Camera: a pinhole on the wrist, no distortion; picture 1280 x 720 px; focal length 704.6 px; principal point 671.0 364.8 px. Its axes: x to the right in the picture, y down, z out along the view. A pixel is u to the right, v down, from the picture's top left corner.
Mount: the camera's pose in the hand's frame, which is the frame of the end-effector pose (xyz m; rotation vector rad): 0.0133 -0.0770 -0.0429 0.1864 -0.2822 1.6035
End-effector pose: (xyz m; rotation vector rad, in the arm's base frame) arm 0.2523 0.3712 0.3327 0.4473 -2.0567 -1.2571
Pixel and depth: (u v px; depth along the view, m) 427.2 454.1 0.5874
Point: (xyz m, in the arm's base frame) -0.0321 0.5006 -0.2276
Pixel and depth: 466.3 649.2 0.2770
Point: 0.1829 0.4455 0.0244
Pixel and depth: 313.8 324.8 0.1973
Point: 0.1438 0.3259 0.1021
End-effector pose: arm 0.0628 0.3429 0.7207 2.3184 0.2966 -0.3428
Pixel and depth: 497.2 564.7 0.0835
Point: 0.0073 0.4039 0.6251
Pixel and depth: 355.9 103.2 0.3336
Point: 0.0467 0.3976 0.3101
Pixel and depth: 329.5 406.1 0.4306
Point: -0.1329 0.3962 0.2561
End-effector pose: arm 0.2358 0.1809 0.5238 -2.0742 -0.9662 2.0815
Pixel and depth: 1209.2 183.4 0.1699
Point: 0.0846 0.1384 0.4731
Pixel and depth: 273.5 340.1 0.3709
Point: -0.1451 0.4013 0.6587
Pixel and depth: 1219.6 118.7 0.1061
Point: 0.1432 0.1885 0.4928
